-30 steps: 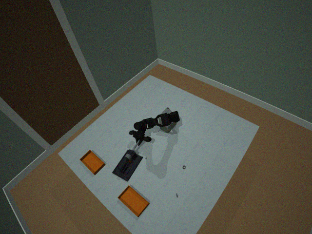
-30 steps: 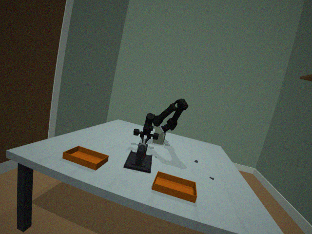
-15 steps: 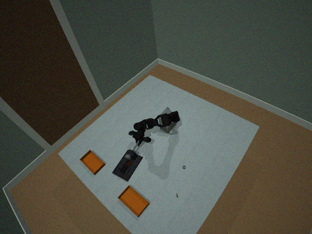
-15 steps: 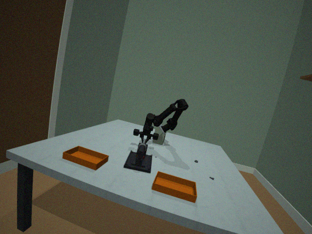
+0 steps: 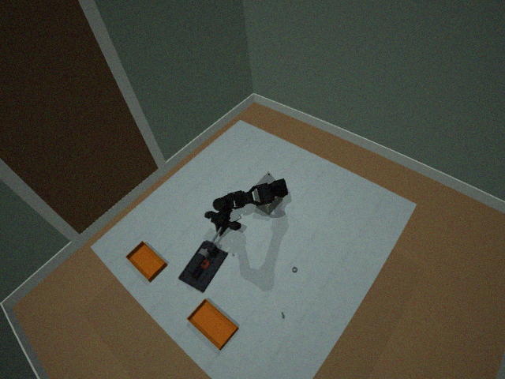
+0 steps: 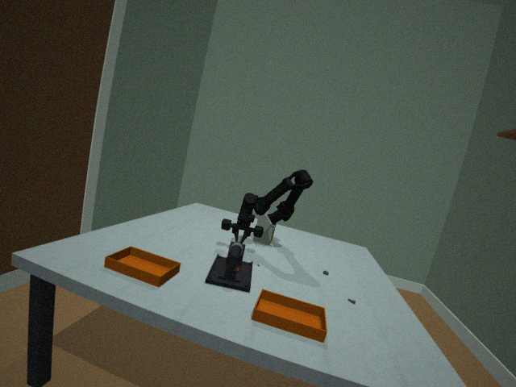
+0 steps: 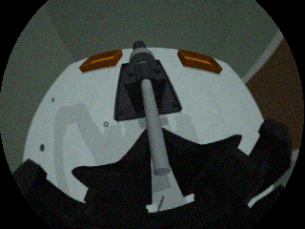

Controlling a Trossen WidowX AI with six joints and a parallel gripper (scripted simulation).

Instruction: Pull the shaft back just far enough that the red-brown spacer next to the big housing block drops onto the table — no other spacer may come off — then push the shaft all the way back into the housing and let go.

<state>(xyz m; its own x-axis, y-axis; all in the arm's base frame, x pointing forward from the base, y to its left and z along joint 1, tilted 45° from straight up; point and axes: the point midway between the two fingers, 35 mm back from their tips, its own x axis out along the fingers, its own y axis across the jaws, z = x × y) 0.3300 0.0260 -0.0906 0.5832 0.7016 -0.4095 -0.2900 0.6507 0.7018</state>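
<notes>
Right now the shaft is 5 cm ahead of my gripper tip, 2 cm above it and 1 cm to the left of it. From my gripper tip the other things lie so: red-brown spacer 14 cm ahead, 5 cm to the left, 4 cm below; then base plate 16 cm ahead, 5 cm to the left, 1 cm below.
</notes>
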